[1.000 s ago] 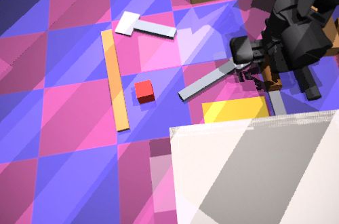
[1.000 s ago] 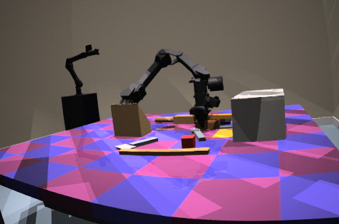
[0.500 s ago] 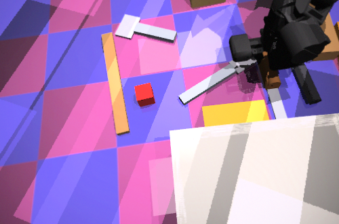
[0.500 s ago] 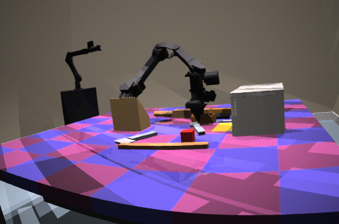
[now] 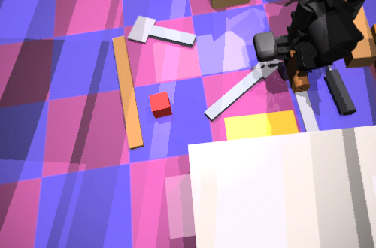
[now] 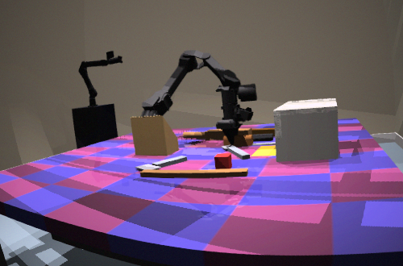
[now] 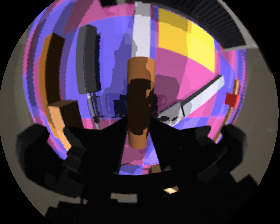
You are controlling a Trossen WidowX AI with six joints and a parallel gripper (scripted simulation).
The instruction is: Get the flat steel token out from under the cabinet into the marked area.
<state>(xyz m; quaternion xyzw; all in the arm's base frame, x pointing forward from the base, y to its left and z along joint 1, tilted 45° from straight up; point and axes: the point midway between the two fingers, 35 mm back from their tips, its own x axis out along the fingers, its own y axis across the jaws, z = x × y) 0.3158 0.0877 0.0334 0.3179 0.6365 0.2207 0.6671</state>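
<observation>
My gripper tip is now 70 mm to the right of the black screwdriver and 60 mm short of it. Round my gripper tip: wooden block: 170 mm to the left, 130 mm behind, 10 mm above; then grey paddle-ended bar: 100 mm to the right, 20 mm ahead; then red cube: 320 mm to the right, 30 mm ahead, 10 mm above.
</observation>
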